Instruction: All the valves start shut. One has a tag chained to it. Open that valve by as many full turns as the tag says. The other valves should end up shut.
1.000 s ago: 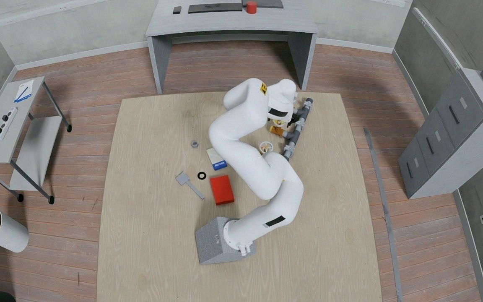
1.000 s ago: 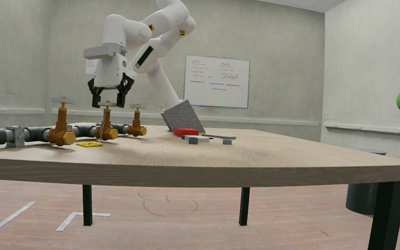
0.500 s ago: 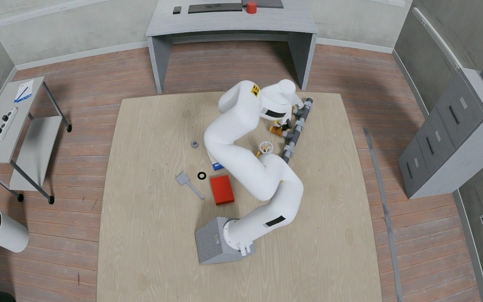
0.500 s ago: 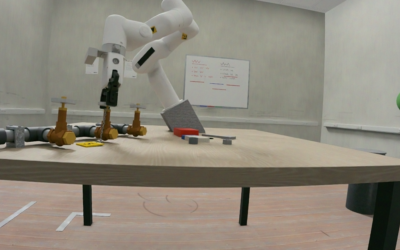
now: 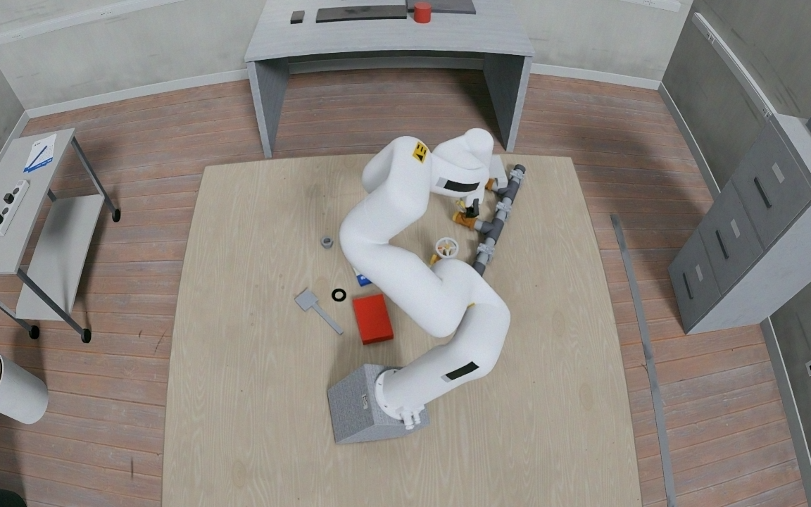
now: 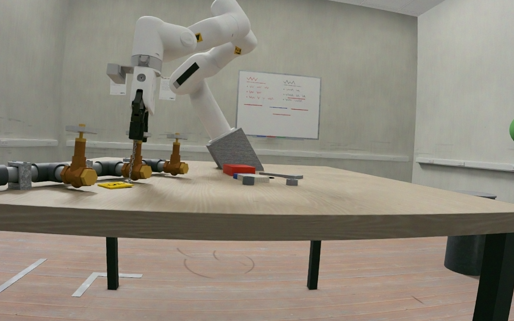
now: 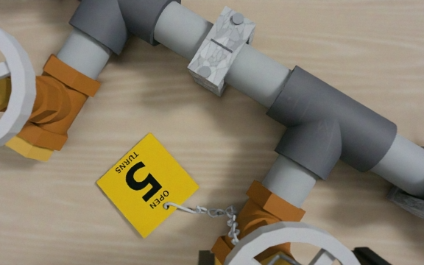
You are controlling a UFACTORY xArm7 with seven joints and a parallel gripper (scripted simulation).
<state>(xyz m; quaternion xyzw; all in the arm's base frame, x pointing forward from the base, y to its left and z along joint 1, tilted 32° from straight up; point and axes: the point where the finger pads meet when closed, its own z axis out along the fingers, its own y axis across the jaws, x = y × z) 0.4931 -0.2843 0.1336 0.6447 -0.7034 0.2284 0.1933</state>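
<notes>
The yellow tag is 8 cm ahead of my hand, 3 cm to the right of it and 11 cm below it. Also, from my hand: blue-and-white box (7 cm behind, 31 cm to the left, 11 cm below); red block (24 cm behind, 32 cm to the left, 10 cm below); grey nut (3 cm ahead, 40 cm to the left, 11 cm below).
</notes>
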